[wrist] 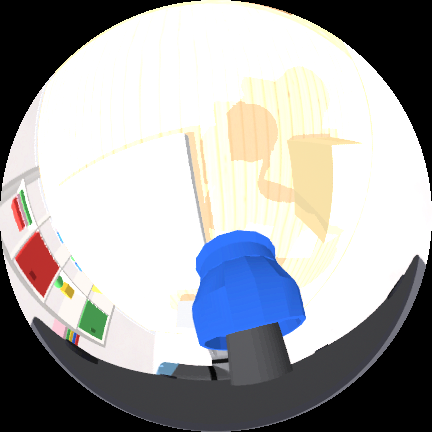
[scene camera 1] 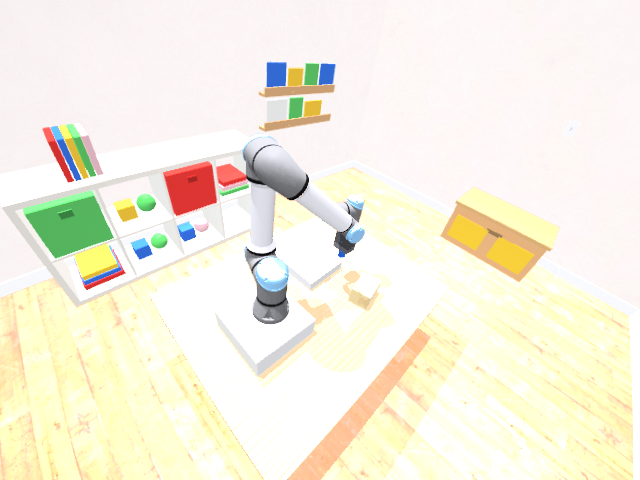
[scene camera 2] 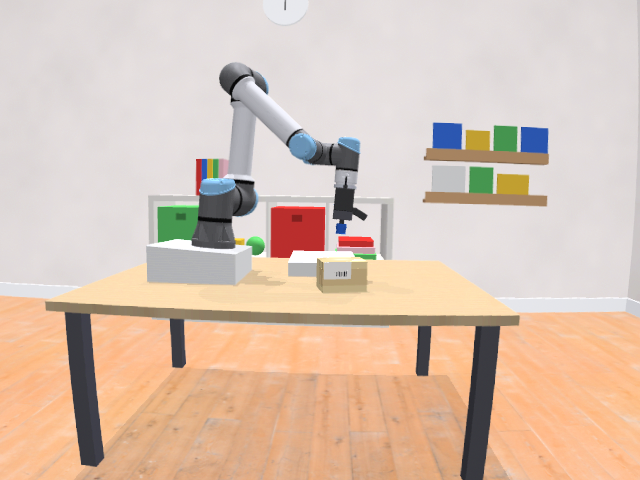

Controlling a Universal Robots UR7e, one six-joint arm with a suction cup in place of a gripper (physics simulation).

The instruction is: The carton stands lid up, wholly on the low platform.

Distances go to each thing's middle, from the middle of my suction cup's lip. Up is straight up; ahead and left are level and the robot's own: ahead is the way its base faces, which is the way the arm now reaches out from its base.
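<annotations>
The tan carton (scene camera 2: 334,274) is 120 mm below my suction cup and 180 mm to the right of it. There's a low white platform (scene camera 2: 301,263) as well, and that one's 180 mm to the left of my suction cup, 60 mm behind it and 140 mm below it.
</annotations>
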